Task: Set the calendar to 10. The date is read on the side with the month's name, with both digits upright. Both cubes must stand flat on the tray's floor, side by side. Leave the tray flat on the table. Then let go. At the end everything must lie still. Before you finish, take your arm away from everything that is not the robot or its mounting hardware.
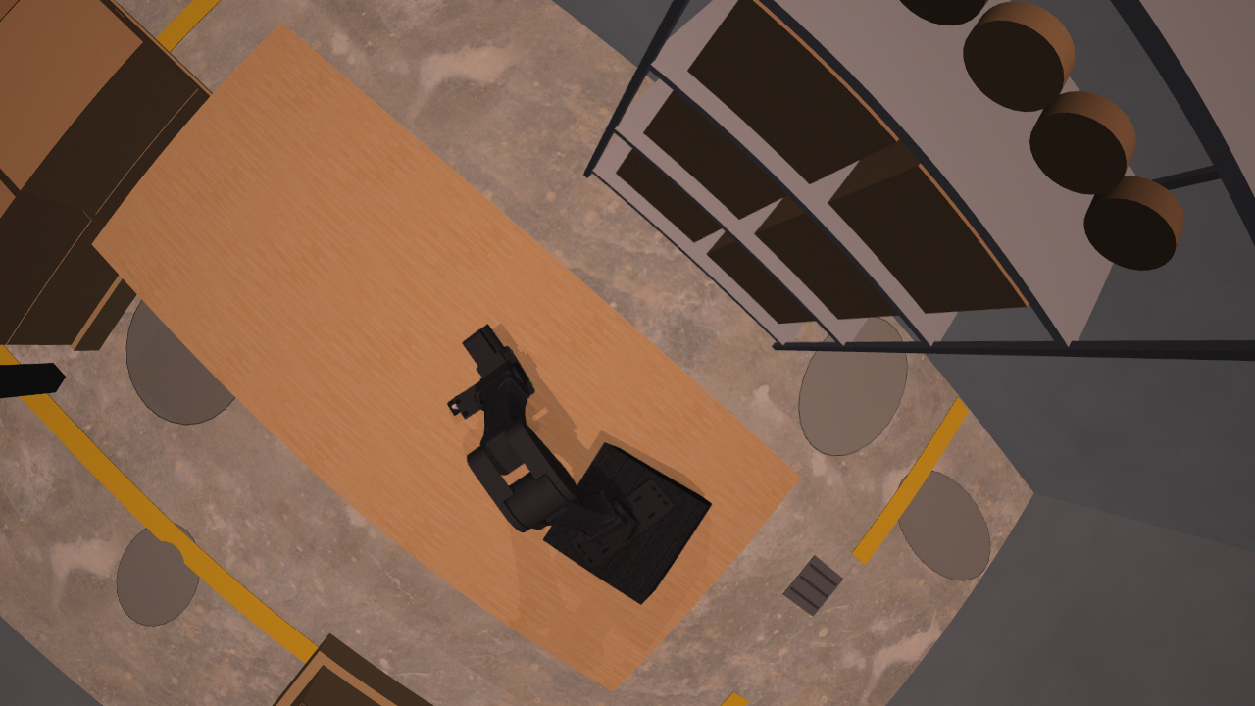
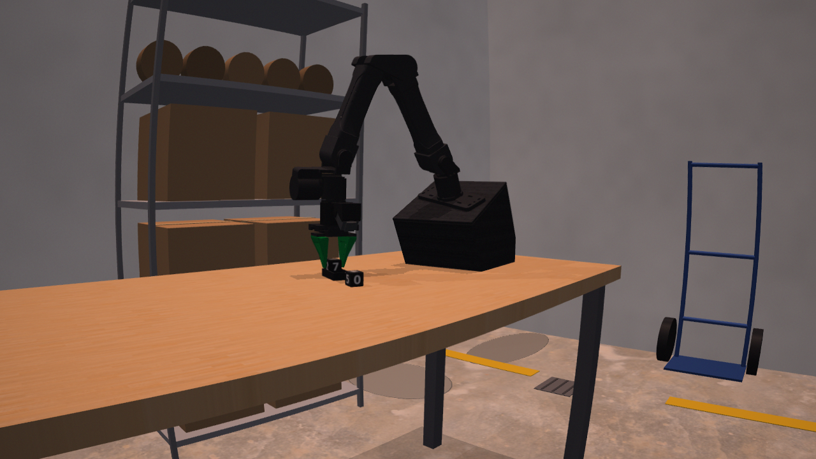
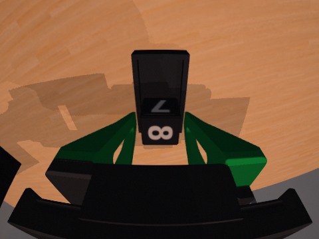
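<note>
My hand is 2 cm to the right of the black tray and 2 cm above it.
</note>
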